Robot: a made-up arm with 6 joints. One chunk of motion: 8 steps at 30 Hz.
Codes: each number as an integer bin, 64 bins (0 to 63) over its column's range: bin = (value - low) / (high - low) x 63, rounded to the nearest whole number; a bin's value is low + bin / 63 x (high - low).
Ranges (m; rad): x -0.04..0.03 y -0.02..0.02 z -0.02..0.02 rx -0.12..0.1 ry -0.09..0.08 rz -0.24..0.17
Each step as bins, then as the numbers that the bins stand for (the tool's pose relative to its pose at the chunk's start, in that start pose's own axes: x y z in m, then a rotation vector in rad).
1 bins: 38 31 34 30 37 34
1 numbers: 0.0022 -0.0003 0.0016 -0.0152 0.0098 -0.0187
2 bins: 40 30 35 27 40 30
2 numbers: 0.0044 -0.0010 0.0022 -0.0257 0.0179 -0.0448
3 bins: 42 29 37 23 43 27
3 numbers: 0.0067 -0.0016 0.0035 -0.0397 0.0260 -0.0643
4 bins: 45 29 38 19 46 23
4 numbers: 0.0100 -0.0016 0.0041 -0.0537 0.0341 -0.0903
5 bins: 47 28 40 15 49 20
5 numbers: 0.0122 -0.0022 0.0054 -0.0676 0.0422 -0.1098
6 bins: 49 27 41 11 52 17
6 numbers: 0.0144 -0.0029 0.0060 -0.0816 0.0503 -0.1294
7 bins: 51 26 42 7 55 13
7 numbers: 0.0167 -0.0035 0.0067 -0.0956 0.0584 -0.1554
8 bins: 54 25 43 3 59 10
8 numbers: 0.0200 -0.0041 0.0073 -0.1095 0.0692 -0.1749
